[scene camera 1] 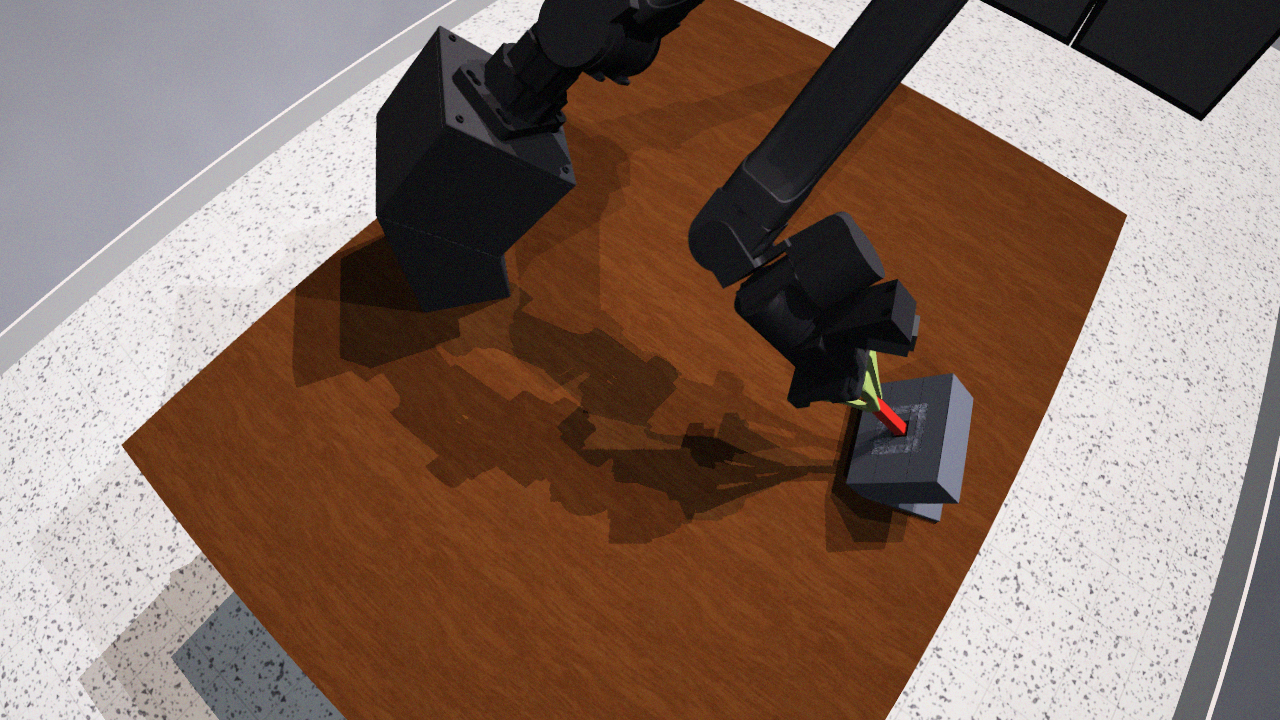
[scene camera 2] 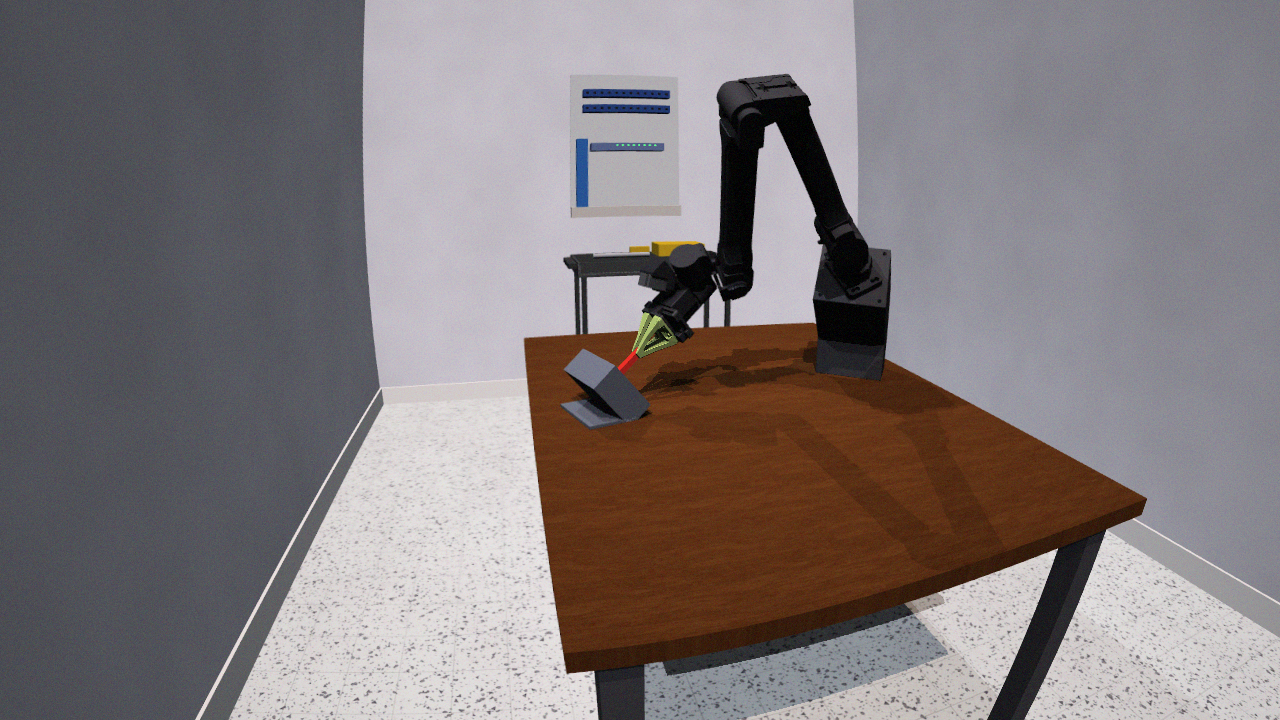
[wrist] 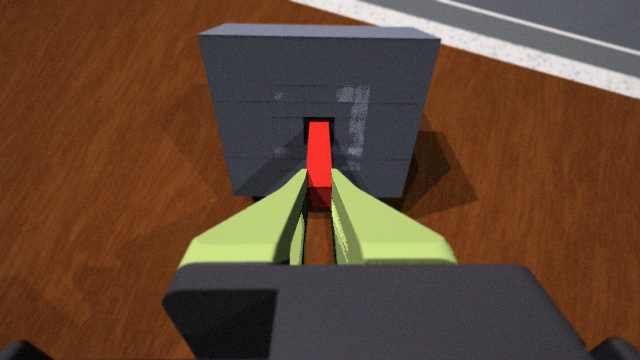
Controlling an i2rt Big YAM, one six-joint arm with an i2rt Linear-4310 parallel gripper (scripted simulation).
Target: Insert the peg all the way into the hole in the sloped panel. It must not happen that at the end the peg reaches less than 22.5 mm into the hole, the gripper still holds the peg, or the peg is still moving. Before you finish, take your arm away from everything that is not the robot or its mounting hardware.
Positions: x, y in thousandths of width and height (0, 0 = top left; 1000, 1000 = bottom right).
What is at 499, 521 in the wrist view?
A red peg.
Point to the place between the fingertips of the gripper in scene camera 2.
496, 494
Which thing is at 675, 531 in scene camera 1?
The gripper.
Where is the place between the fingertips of the gripper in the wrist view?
499, 499
